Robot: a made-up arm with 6 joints. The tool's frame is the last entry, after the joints.
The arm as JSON. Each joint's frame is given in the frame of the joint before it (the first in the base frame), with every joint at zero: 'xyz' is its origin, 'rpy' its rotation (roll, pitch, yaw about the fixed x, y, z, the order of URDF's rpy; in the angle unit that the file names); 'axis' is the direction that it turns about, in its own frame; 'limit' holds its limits. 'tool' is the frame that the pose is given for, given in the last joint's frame.
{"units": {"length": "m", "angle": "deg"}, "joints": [
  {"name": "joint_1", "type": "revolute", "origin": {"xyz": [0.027, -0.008, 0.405], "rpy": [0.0, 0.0, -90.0]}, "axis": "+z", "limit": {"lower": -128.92, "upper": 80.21}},
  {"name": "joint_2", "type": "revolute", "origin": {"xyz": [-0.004, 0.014, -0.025], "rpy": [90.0, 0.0, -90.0]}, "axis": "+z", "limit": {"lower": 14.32, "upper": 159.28}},
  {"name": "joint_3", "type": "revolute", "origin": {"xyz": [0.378, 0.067, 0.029], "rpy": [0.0, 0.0, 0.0]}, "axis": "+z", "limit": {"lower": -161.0, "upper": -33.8}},
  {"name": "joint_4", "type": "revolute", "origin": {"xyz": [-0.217, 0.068, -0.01], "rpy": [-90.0, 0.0, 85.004]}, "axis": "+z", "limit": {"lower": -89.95, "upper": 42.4}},
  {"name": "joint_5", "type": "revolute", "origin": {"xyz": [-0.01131, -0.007, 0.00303], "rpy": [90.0, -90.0, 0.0]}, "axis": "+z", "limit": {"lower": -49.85, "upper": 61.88}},
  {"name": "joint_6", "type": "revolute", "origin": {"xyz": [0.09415, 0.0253, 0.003], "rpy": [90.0, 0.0, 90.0]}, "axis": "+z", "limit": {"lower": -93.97, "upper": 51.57}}
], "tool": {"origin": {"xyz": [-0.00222, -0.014, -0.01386], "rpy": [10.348, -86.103, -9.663]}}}
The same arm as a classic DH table. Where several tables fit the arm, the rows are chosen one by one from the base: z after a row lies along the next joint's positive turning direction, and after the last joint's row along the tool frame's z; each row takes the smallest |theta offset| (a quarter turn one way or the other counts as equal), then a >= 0, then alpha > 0; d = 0 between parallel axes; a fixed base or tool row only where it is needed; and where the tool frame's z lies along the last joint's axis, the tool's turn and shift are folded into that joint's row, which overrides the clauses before.
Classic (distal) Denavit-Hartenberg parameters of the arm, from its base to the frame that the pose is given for. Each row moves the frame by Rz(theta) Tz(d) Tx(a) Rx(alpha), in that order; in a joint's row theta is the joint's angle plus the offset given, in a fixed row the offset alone. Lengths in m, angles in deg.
base (fixed): a 0.0282, alpha 0, d 0, theta0 -16.5
joint_1: a 0.014, alpha -90, d 0.38, theta0 16.5
joint_2: a -0.3839, alpha 0, d 0, theta0 10.05
joint_3: a -0.0488, alpha 90, d 0.023, theta0 74.95
joint_4: a 0.0113, alpha -90, d 0.2251, theta0 0
joint_5: a 0.0253, alpha 90, d 0.01, theta0 0
joint_6: a 0.014, alpha 86.17, d 0.0801, theta0 -89.29
tool (fixed): a 0, alpha 0, d 0.0024, theta0 89.3
Joint limits (deg, base to tool): -128.92..80.21 14.32..159.28 -161..-33.8 -89.95..42.4 -49.85..61.88 -93.97..51.57

